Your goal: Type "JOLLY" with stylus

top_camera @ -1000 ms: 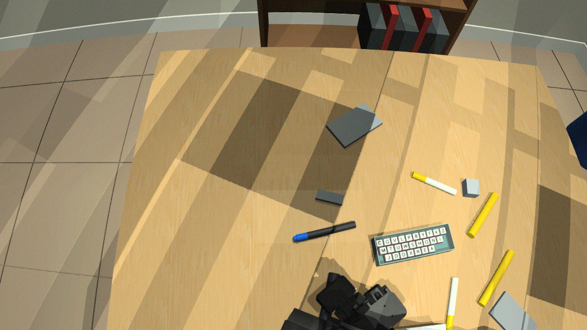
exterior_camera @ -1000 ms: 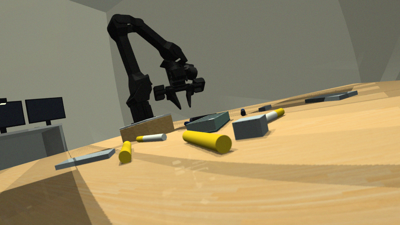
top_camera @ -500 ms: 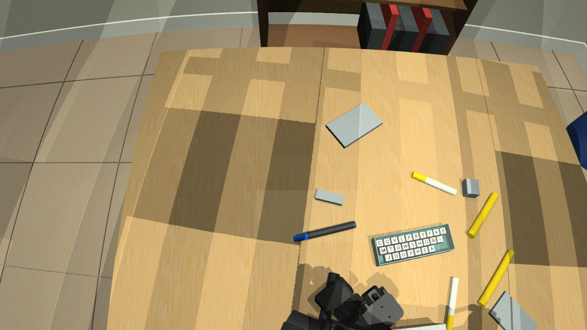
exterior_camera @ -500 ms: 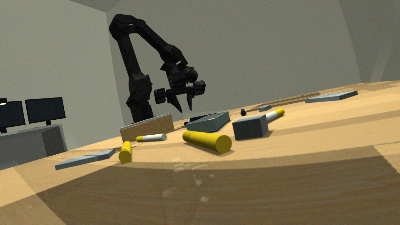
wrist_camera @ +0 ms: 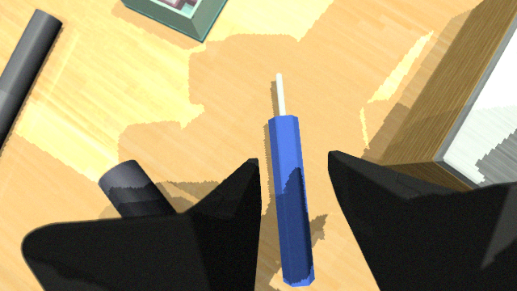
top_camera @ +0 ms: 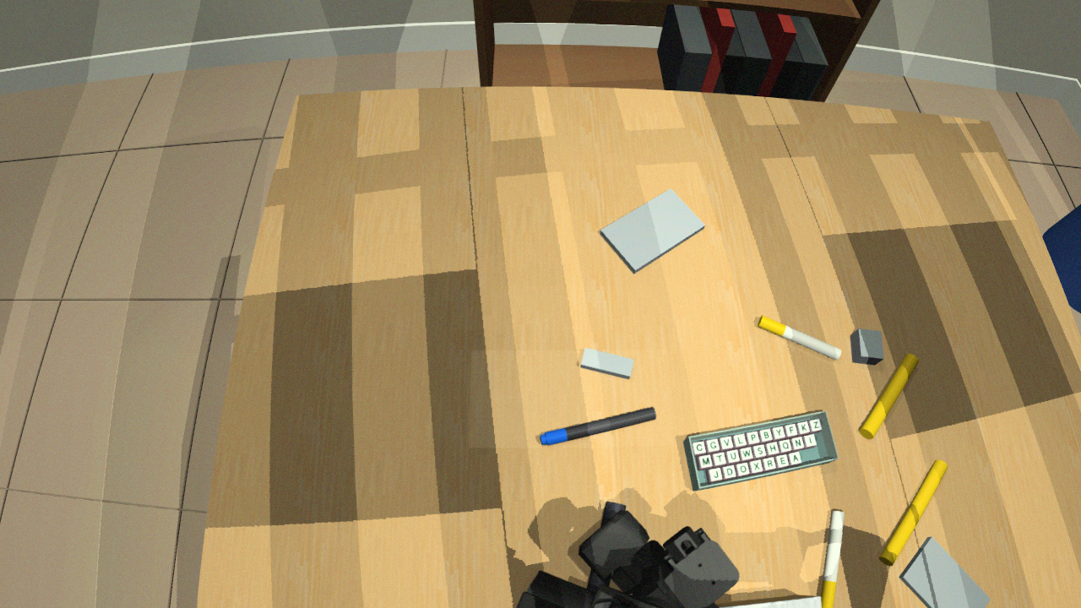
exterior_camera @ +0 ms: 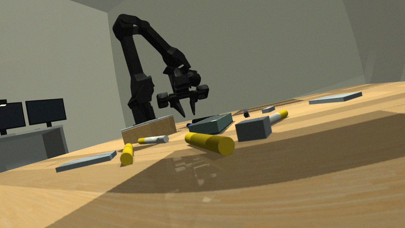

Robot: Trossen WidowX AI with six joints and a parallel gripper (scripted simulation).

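Right now the stylus is 30 mm below my gripper tip, 10 mm to the right of it and 10 mm ahead of it. From my gripper tip the other things lie so: blue-capped pen 170 mm ahead, 90 mm to the left, 30 mm below; dark cylinder 70 mm to the left, 30 mm below, 30 mm ahead; stylus tip 40 mm to the right, 30 mm below, 30 mm ahead.
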